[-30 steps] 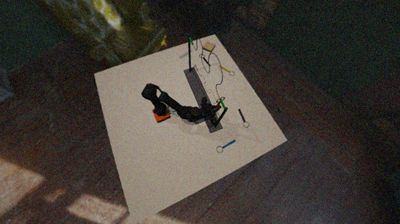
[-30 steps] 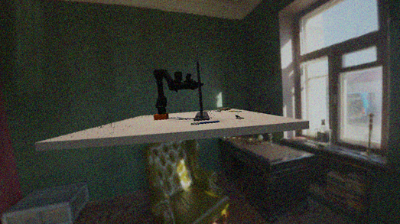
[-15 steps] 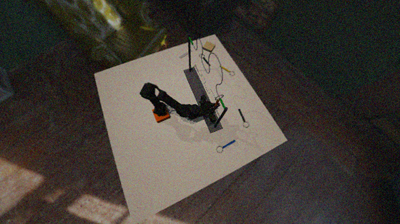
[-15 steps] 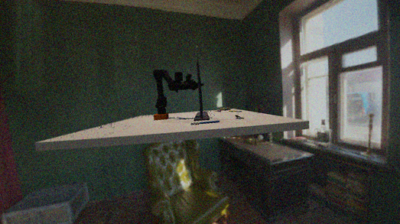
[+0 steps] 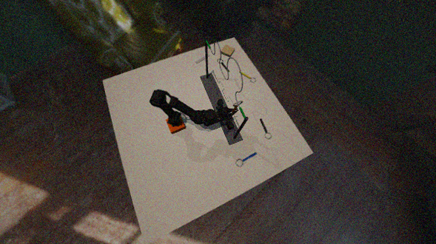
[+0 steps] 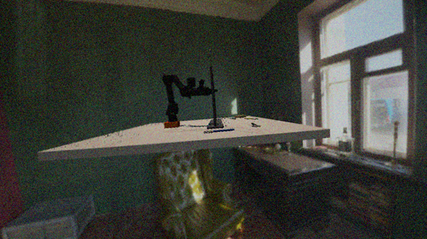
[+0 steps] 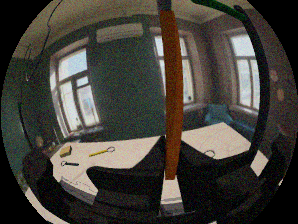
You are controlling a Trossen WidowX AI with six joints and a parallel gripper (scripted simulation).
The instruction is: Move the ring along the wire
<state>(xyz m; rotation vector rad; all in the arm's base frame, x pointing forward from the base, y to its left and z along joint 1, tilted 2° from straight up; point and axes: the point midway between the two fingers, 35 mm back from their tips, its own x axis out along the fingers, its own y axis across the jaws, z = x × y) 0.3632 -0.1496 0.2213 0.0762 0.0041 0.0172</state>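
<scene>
My gripper tip is now 8 cm below the ring with orange handle, 3 cm past it and 1 cm to the left of it. Round my gripper tip: yellow-handled ring (35 cm to the left, 32 cm ahead, 26 cm below); then blue-handled ring (29 cm to the right, 26 cm below, 3 cm behind); then black-handled ring (26 cm below, 22 cm ahead, 15 cm to the right).
</scene>
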